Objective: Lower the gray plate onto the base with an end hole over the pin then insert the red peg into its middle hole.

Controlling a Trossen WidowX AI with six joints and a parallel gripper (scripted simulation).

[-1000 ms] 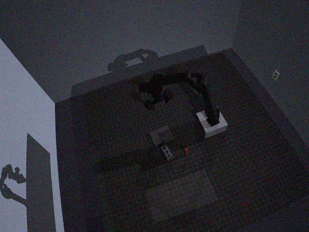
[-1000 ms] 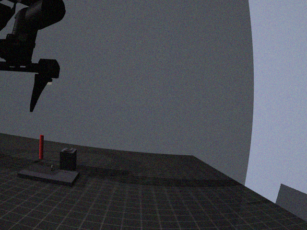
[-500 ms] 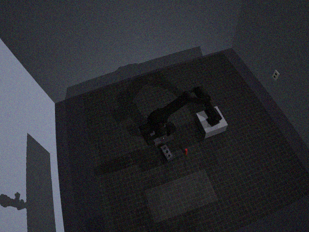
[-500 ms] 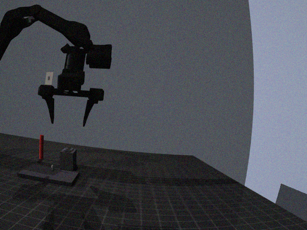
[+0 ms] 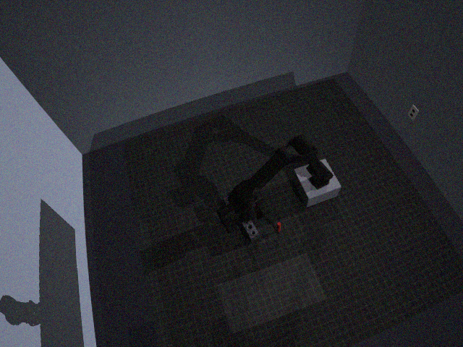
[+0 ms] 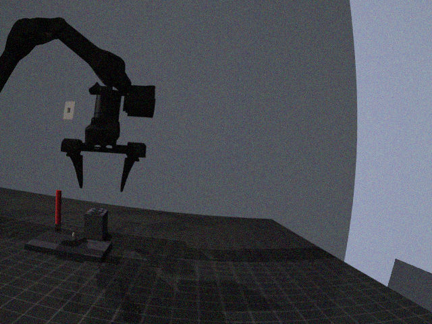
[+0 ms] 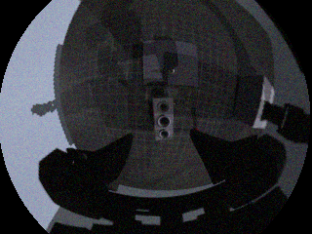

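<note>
Now: gripper tip 6 cm above the gray plate and 1 cm past it. Also, from my gripper tip: red peg (12 cm behind, 6 cm below, 5 cm to the left).
</note>
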